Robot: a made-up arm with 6 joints. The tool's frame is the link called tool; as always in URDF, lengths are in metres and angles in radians.
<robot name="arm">
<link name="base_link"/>
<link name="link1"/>
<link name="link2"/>
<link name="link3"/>
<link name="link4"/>
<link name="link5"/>
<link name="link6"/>
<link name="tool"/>
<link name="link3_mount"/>
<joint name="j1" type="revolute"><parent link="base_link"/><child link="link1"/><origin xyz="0.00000 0.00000 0.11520" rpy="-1.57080 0.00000 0.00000"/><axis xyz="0 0 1"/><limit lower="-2.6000" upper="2.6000" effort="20" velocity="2.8"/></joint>
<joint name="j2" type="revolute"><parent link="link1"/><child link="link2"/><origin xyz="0.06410 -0.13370 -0.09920"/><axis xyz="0 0 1"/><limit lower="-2.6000" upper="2.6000" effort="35" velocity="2.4"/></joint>
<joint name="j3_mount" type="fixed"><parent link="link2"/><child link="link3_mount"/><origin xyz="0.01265 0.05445 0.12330"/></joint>
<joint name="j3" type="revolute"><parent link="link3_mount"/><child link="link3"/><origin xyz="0.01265 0.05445 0.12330" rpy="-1.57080 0.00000 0.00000"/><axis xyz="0 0 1"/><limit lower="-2.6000" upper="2.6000" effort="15" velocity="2.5"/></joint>
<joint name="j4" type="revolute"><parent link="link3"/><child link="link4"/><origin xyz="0.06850 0.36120 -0.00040" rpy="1.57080 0.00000 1.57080"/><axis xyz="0 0 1"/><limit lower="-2.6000" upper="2.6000" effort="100" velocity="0.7"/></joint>
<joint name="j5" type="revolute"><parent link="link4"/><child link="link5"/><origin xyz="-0.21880 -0.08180 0.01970" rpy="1.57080 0.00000 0.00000"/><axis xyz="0 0 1"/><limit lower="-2.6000" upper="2.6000" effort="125" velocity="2.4"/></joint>
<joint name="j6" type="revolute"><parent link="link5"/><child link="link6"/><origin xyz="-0.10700 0.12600 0.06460" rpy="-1.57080 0.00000 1.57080"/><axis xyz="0 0 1"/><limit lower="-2.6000" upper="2.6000" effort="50" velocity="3.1"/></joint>
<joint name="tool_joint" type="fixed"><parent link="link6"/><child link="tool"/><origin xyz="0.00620 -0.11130 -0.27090" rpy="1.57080 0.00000 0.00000"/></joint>
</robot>
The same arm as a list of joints. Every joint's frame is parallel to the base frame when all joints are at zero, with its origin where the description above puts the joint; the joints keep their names.
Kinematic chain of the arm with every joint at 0, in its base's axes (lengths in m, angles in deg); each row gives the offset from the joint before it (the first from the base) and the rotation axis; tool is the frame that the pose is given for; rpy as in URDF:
j1: xyz 0 0 0.1152 axis +y
j2: xyz 0.0641 -0.0992 0.1337 axis +y
j3: xyz 0.0253 0.2466 -0.1089 axis -z
j4: xyz 0.0685 -0.3612 0.0004 axis +x
j5: xyz 0.0197 0.2188 0.0818 axis +z
j6: xyz 0.126 0.107 0.0646 axis +y
tool: xyz 0.0062 -0.2709 0.1113 rpy 0 0 0
Joint limits (deg, base to tool): -148.97..148.97 -148.97..148.97 -148.97..148.97 -148.97..148.97 -148.97..148.97 -148.97..148.97

